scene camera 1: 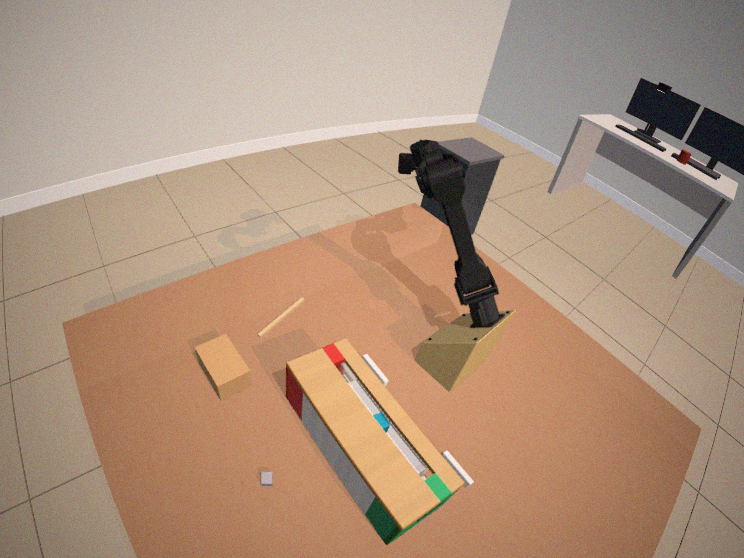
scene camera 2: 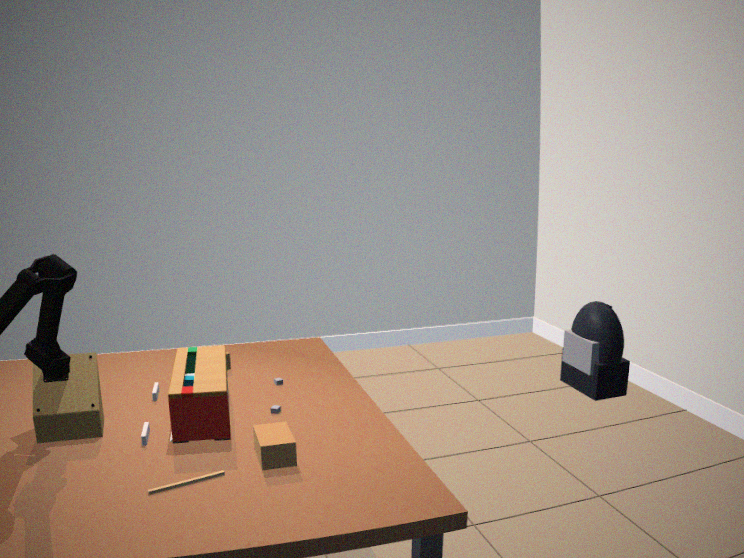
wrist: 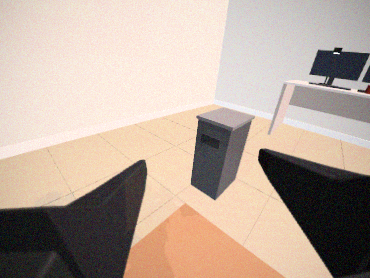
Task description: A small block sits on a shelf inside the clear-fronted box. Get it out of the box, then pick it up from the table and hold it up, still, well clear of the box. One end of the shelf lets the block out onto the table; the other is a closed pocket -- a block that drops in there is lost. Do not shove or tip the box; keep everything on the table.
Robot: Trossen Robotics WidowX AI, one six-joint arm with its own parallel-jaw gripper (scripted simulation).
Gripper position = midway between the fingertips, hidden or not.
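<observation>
My gripper [wrist: 203, 160] is visible, along with a box [scene camera 1: 335, 392] [scene camera 2: 201, 412] and a tan block [scene camera 1: 228, 374] [scene camera 2: 274, 444]. In the wrist view the box is out of frame; the tan block is likewise out of frame in the wrist view.
</observation>
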